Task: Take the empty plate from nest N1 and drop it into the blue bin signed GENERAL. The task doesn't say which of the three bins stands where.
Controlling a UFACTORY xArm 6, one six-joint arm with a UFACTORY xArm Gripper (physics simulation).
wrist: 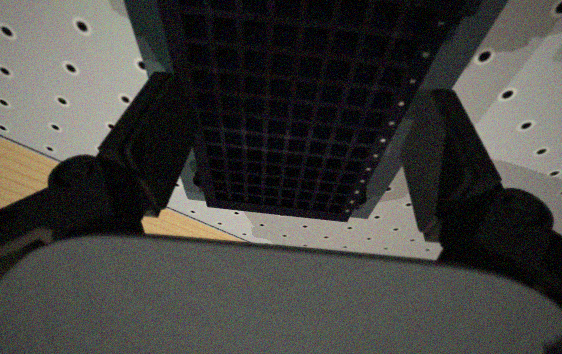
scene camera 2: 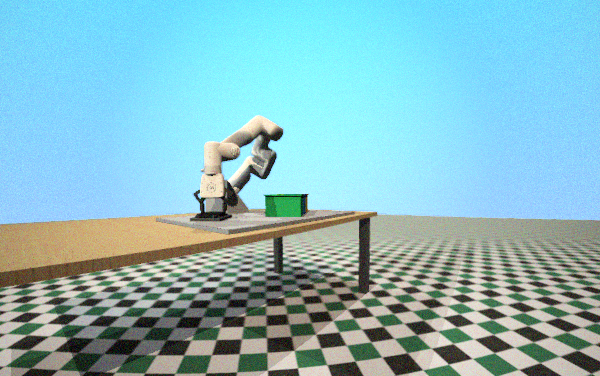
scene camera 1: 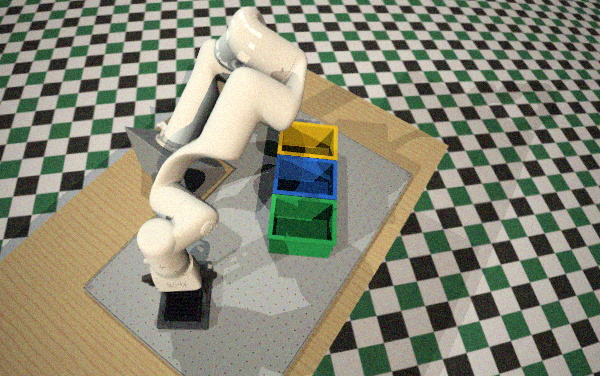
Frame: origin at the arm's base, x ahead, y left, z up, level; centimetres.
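Seen in the pictures: gripper, fingertip midpoint: [wrist: 298, 114] [scene camera 2: 213, 212] [scene camera 1: 185, 288]; arm's base, origin of the base link: [scene camera 2: 226, 194] [scene camera 1: 176, 147].
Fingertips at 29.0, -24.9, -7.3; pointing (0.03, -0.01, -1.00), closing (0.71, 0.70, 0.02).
Offsets run from my fingertips to a thing's middle, as dx, dy, dz. "*": to the spot under its first point. Level surfaces: height alone.
The dark gridded plate {+0.6, -1.1, -0.7} [scene camera 1: 183, 305] [wrist: 295, 125] lies in a dark grey nest {+0.6, -1.1, -1.5} [scene camera 1: 183, 325] [wrist: 382, 185] at the near left of the board. My gripper [scene camera 1: 179, 281] [scene camera 2: 214, 210] [wrist: 297, 114] is open and points down low over the plate's rear part in scene camera 1. In the wrist view one finger shows on each side of the plate, and the left finger overlaps the plate's edge. Whether either touches it I cannot tell. The blue bin {+4.2, +41.5, +2.4} [scene camera 1: 302, 167] stands in the middle of a row of three. No sign is readable on it.
The green bin [scene camera 1: 301, 248] [scene camera 2: 282, 206] stands on the near side of the blue bin, the yellow bin {* -5.7, +56.9, +4.5} [scene camera 1: 310, 132] on its far side. All stand on the grey perforated board {dz -2.6} [scene camera 1: 265, 300], on a wooden table {dz -3.9} [scene camera 1: 55, 270]. My arm reaches over the board's left part.
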